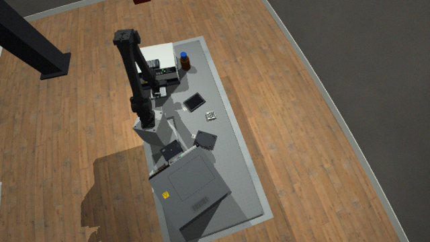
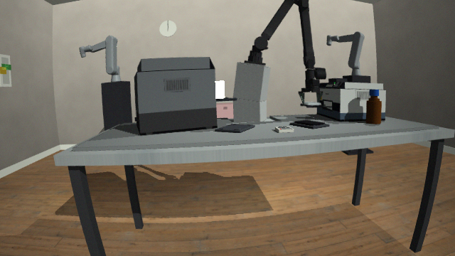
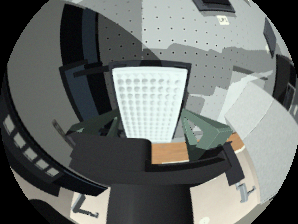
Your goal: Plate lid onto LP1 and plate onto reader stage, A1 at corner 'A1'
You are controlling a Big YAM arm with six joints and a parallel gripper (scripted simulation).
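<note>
My hand is right at the lidded plate. Round my hand: brown capped bottle 290 mm to the left, 270 mm ahead, 20 mm above.
</note>
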